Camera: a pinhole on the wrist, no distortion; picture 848 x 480 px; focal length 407.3 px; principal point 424.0 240.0 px. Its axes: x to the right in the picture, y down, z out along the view. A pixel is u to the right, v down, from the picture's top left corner.
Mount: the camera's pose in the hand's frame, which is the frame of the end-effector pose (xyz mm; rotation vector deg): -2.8 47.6 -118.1 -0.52 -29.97 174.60
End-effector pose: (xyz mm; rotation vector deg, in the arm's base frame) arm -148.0 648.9 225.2 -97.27 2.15 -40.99
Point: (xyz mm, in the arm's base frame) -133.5 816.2 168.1
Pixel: 536.7 159.0
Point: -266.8 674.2 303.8
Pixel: outside the picture
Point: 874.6 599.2 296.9
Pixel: outside the picture
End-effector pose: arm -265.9 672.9 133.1 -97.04 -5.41 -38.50
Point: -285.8 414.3 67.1
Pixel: behind the camera
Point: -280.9 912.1 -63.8
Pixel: 656.7 26.2
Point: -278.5 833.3 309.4
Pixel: 371.3 432.4
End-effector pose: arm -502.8 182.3 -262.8 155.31 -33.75 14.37
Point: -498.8 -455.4 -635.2
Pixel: outside the picture
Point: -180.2 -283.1 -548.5
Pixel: outside the picture
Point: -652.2 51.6 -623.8
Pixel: 579.4 86.4
